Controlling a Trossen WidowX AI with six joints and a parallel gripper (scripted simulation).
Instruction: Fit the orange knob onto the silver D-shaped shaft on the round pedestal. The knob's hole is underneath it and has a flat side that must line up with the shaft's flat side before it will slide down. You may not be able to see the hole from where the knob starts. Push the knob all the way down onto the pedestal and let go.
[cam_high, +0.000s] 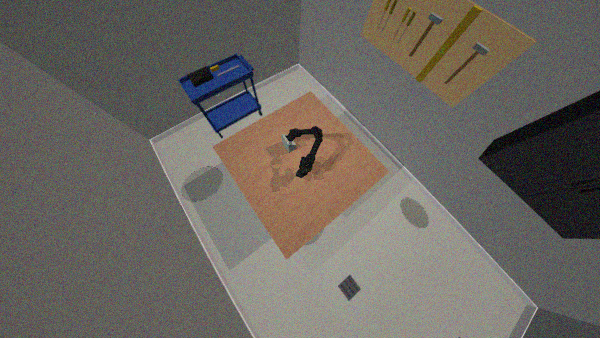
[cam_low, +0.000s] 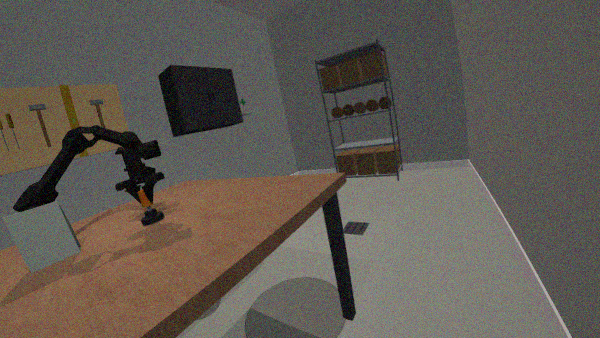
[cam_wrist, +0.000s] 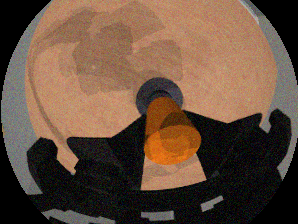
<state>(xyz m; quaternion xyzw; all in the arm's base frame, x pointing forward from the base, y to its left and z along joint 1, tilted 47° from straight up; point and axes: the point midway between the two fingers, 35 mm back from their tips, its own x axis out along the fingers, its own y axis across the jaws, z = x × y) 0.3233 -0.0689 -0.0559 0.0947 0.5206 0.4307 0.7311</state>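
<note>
My gripper tip is 30 mm below the orange knob. From my gripper tip the other things lie so: dark round pedestal: 40 mm below.
</note>
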